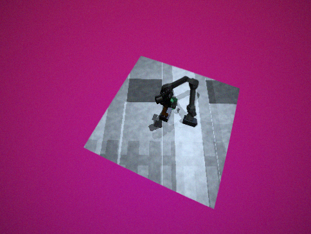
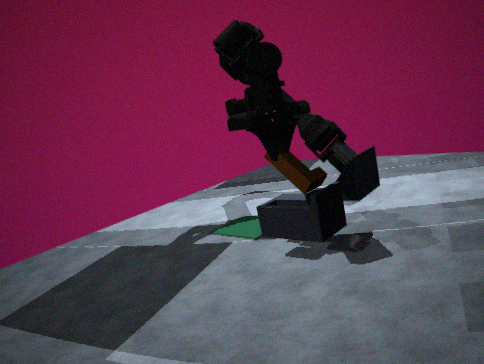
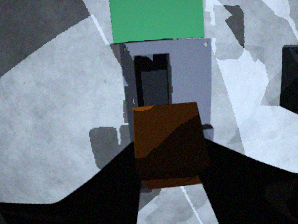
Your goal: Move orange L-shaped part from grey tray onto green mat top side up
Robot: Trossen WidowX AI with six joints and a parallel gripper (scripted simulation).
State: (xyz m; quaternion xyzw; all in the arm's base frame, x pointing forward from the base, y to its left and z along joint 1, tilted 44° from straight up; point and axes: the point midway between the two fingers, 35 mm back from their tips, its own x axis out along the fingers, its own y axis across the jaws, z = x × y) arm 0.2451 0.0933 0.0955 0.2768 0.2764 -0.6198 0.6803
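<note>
The green mat is 10 mm behind my gripper tip, 140 mm to the right of it and 170 mm below it. The rest, counted from my gripper tip: orange L-shaped part 20 mm behind, 30 mm to the left, 30 mm below.
</note>
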